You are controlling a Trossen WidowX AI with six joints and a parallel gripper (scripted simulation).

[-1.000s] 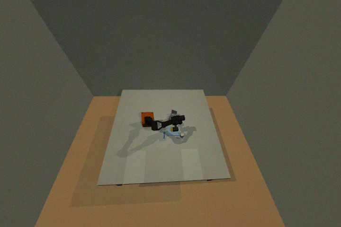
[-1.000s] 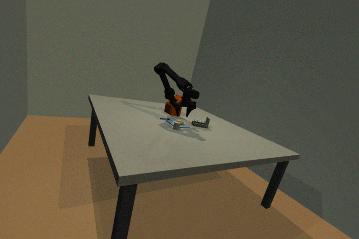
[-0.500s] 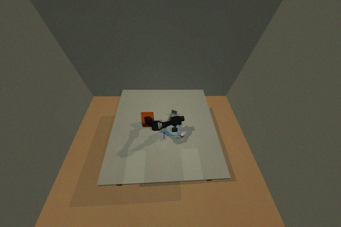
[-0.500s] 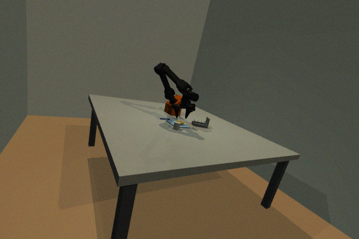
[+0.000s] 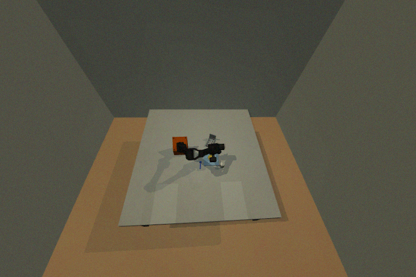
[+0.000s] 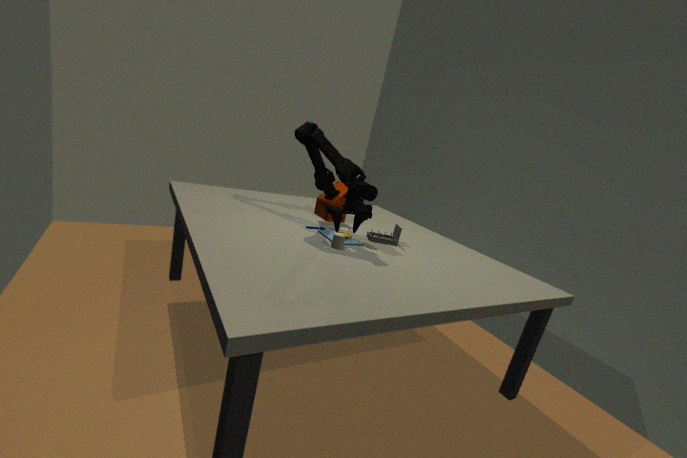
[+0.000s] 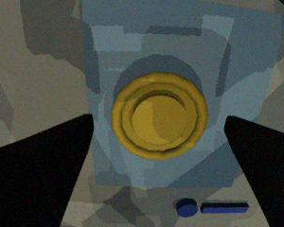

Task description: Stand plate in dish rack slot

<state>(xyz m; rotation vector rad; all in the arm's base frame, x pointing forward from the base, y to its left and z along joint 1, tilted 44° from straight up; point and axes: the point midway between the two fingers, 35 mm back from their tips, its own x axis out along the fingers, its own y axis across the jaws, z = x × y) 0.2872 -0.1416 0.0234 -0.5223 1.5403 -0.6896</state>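
Right now the plate is 10 mm below my gripper tip. Round my gripper tip: dish rack (20 mm ahead, 190 mm to the left); then blue spoon (120 mm behind, 50 mm to the right, 20 mm below); then cup (90 mm ahead, 100 mm to the right).
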